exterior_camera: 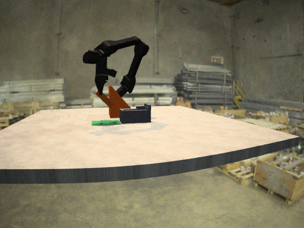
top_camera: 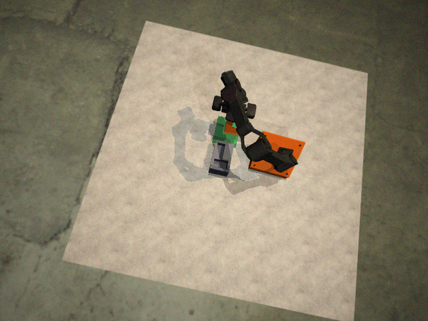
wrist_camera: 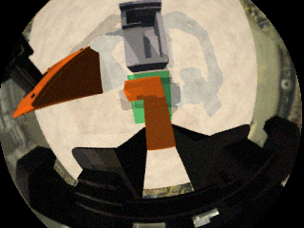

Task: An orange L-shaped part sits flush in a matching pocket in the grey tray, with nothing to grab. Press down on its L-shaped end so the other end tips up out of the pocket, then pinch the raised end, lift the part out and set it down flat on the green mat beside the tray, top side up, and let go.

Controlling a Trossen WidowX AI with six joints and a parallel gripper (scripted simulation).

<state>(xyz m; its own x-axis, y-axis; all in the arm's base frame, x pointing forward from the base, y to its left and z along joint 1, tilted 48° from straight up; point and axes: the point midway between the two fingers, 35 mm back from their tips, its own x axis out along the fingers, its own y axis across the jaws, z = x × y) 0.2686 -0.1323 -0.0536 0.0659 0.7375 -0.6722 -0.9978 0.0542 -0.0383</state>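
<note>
My gripper tip is now 20 mm to the right of the green mat and 160 mm above it. Also, from my gripper tip: orange L-shaped part: 10 mm behind, 30 mm to the left, 30 mm below.
</note>
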